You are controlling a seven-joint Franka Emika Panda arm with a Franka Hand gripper.
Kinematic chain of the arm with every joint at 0, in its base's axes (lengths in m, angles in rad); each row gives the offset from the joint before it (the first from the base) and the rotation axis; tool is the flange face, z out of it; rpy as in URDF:
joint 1: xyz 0 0 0.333 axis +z
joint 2: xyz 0 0 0 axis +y
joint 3: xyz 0 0 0.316 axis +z
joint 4: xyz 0.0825 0 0 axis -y
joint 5: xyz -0.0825 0 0.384 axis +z
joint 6: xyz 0 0 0 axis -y
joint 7: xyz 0.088 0 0 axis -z
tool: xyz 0 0 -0.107 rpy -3.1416 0 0
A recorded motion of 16 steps. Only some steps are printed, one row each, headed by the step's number.
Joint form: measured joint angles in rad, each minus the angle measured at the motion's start. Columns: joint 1, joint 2, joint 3, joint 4, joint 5, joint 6, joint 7.
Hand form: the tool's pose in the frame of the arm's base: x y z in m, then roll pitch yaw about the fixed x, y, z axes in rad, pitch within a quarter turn. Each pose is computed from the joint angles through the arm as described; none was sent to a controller.
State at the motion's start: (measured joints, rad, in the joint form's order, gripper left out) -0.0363 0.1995 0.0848 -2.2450 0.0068 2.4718 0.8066
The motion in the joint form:
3: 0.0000 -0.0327 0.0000 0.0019 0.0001 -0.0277 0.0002
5: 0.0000 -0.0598 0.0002 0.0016 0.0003 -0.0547 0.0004
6: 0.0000 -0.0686 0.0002 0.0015 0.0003 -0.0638 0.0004
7: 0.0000 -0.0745 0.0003 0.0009 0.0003 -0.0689 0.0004
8: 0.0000 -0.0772 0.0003 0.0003 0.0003 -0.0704 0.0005
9: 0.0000 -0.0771 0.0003 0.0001 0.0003 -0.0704 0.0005
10: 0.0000 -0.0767 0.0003 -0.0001 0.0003 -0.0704 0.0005
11: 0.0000 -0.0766 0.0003 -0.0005 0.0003 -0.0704 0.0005
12: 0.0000 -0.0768 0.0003 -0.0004 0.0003 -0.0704 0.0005
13: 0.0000 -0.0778 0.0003 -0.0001 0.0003 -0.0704 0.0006
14: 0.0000 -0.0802 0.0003 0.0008 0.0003 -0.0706 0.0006
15: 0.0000 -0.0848 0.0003 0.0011 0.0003 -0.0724 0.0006
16: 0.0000 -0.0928 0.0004 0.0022 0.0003 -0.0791 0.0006
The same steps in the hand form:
3: 0.5428 0.0262 0.2967 -3.1036 -0.0105 -0.7651
5: 0.5407 0.0262 0.3088 -3.1052 -0.0117 -0.7648
6: 0.5399 0.0262 0.3126 -3.1060 -0.0119 -0.7646
7: 0.5393 0.0262 0.3151 -3.1062 -0.0124 -0.7644
8: 0.5390 0.0262 0.3162 -3.1059 -0.0130 -0.7645
9: 0.5389 0.0262 0.3160 -3.1061 -0.0128 -0.7645
10: 0.5388 0.0262 0.3157 -3.1065 -0.0123 -0.7645
11: 0.5387 0.0262 0.3155 -3.1069 -0.0120 -0.7645
12: 0.5387 0.0262 0.3157 -3.1066 -0.0122 -0.7645
13: 0.5389 0.0262 0.3163 -3.1058 -0.0131 -0.7646
14: 0.5392 0.0262 0.3180 -3.1037 -0.0154 -0.7646
15: 0.5391 0.0262 0.3204 -3.1017 -0.0178 -0.7646
16: 0.5389 0.0262 0.3245 -3.1004 -0.0199 -0.7645

